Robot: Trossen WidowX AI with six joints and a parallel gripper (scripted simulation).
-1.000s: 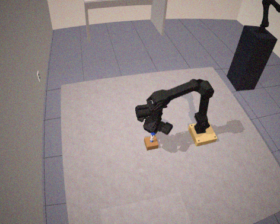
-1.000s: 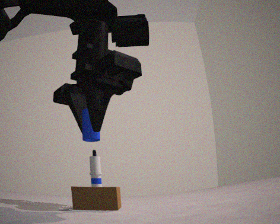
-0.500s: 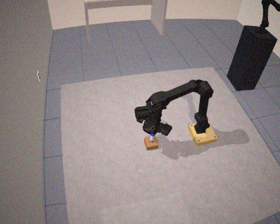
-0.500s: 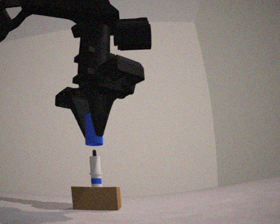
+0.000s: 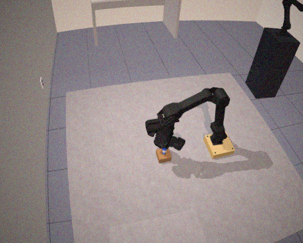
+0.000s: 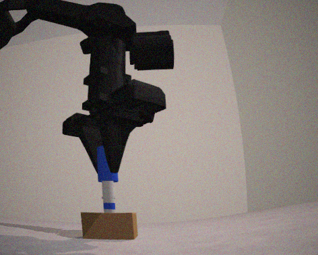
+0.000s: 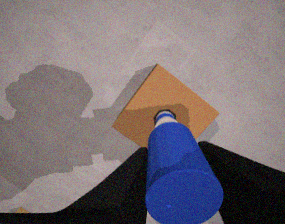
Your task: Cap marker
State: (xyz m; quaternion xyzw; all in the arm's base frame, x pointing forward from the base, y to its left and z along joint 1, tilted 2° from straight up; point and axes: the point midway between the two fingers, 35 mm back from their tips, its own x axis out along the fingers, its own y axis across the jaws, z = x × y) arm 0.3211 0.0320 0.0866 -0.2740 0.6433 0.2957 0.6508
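My gripper tip is 1 cm below the blue cap. Round my gripper tip: brown holder block (7 cm below).
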